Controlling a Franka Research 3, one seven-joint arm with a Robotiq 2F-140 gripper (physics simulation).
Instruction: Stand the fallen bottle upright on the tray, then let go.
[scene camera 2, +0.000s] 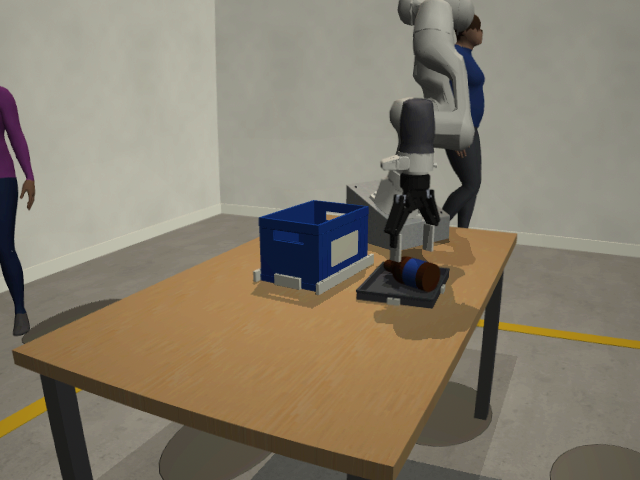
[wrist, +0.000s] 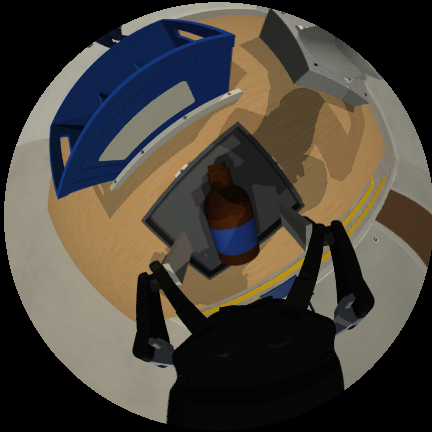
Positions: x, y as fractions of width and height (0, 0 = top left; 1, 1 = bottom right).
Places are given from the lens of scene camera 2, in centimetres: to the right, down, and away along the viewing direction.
my gripper (scene camera 2: 0.64, 0.53): 24, 4, 149
brown bottle (scene camera 2: 0.65, 0.57): 24, 8, 144
